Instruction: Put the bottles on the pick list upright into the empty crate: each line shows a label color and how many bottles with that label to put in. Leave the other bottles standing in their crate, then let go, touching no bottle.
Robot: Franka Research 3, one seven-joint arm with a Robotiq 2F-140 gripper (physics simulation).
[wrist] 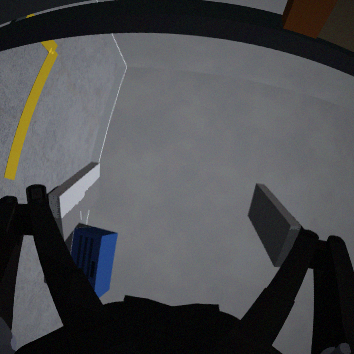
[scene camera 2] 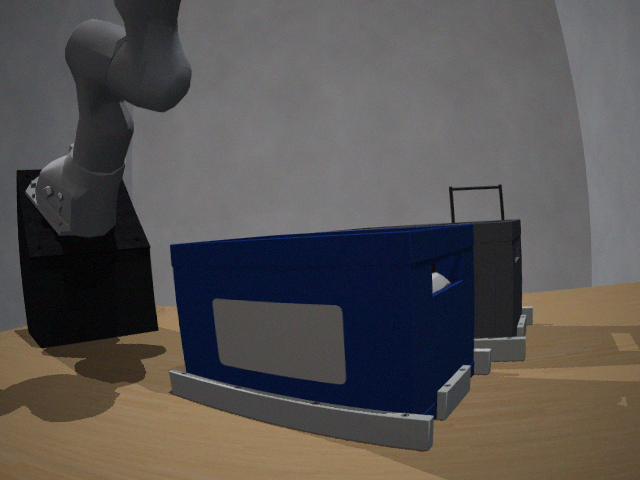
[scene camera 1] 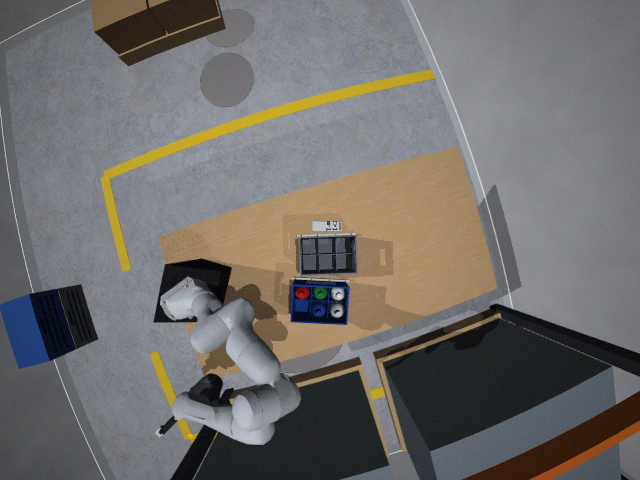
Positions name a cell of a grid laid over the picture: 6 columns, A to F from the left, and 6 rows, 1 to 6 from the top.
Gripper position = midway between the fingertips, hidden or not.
Observation:
In view: my gripper (wrist: C4) and a crate rail (scene camera 2: D6).

